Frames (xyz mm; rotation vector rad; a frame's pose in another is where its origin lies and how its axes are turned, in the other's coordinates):
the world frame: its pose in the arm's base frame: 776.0 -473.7 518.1 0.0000 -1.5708 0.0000
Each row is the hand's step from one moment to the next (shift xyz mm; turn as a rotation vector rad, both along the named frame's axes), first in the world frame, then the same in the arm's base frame.
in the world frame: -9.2 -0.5 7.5 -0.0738 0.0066 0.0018
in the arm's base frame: -7.5 -0.5 -9.2 -0.0018 0.0066 -0.0738
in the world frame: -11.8 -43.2 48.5 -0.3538 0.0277 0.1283
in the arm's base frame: -48.5 -43.2 -11.8 -0.1283 0.0277 -0.3538
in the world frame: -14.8 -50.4 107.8 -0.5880 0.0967 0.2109
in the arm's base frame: -107.8 -50.4 -14.8 -0.2109 0.0967 -0.5880
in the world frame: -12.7 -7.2 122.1 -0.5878 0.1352 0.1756
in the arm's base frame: -122.1 -7.2 -12.7 -0.1756 0.1352 -0.5878
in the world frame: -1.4 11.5 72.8 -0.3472 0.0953 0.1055
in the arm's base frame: -72.8 11.5 -1.4 -0.1055 0.0953 -0.3472
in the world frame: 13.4 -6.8 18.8 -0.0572 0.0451 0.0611
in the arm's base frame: -18.8 -6.8 13.4 -0.0611 0.0451 -0.0572
